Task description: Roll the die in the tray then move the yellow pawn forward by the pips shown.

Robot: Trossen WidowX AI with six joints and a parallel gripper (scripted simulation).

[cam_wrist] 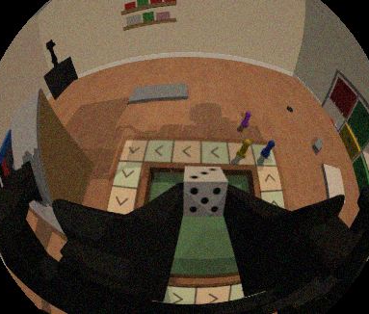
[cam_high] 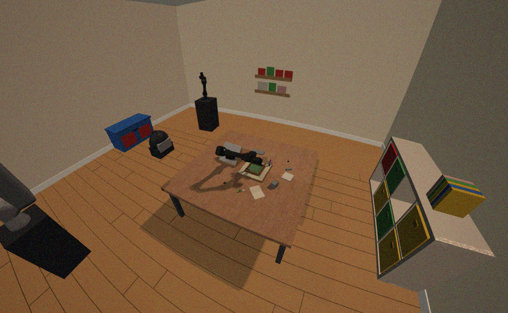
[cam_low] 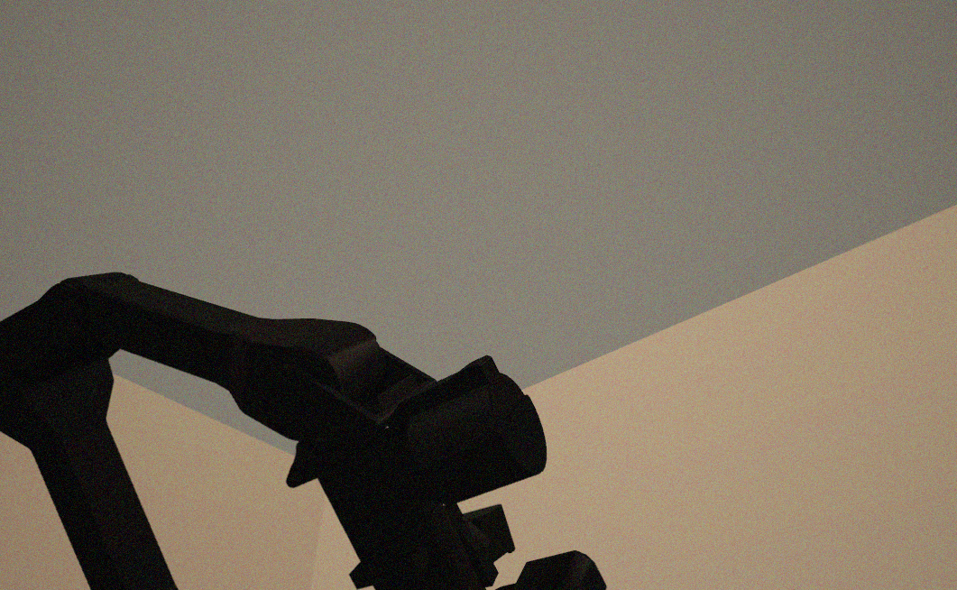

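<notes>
Now: the white die right at my gripper tip. Also, from my gripper tip: yellow pawn 8 cm ahead, 9 cm to the left, 8 cm below; then blue pawn 13 cm ahead, 9 cm to the left, 8 cm below; then green tray 2 cm to the right, 10 cm below.
</notes>
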